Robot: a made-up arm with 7 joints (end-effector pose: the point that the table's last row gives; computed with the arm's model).
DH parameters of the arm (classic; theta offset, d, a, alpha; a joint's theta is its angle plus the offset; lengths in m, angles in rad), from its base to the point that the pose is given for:
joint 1: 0 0.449 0 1.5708
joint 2: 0 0.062 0 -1.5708
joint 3: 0 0.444 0.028 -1.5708
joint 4: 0 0.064 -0.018 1.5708
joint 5: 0 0.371 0 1.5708
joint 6: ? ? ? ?
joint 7: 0 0.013 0 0
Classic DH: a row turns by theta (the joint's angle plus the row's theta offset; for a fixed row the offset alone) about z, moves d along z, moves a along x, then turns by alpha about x.
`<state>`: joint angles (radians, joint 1 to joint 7).
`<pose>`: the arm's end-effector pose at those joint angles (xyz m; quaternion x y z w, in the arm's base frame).
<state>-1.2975 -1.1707 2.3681 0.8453 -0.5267 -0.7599 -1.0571</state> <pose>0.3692 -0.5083 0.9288 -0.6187 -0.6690 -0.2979 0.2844</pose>
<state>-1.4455 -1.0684 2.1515 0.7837 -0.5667 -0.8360 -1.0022</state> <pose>0.3116 -0.5550 0.9239 -0.7654 -0.5462 -0.2040 0.2725</pose>
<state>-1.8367 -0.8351 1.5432 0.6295 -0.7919 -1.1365 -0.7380</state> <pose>0.0110 -0.6500 0.9187 -0.9535 0.0564 0.1041 0.2771</pose>
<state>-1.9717 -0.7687 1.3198 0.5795 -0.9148 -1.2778 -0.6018</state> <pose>-0.1302 -0.6275 0.9336 -0.8711 0.3291 0.2150 0.2944</pose>
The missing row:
joint 6: 1.5708 0.092 0.092 1.5708
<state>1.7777 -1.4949 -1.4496 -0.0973 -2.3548 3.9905 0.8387</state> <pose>-0.2231 0.7032 0.4344 -0.3050 0.8352 -0.4054 0.2124</pose>
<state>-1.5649 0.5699 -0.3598 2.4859 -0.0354 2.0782 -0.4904</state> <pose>-0.1971 -0.1148 0.8095 0.4707 -0.4605 0.3378 0.6725</pose>
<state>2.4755 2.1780 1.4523 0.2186 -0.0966 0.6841 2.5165</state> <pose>0.6018 -0.4573 -0.0407 0.3907 -0.6340 0.5000 0.4421</pose>
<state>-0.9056 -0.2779 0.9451 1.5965 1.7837 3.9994 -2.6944</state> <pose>0.3348 0.0385 0.7910 0.6851 -0.3126 -0.2798 0.5954</pose>
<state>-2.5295 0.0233 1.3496 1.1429 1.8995 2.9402 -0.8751</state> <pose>0.1545 -0.2129 0.9387 -0.1799 -0.7474 0.5211 0.3707</pose>
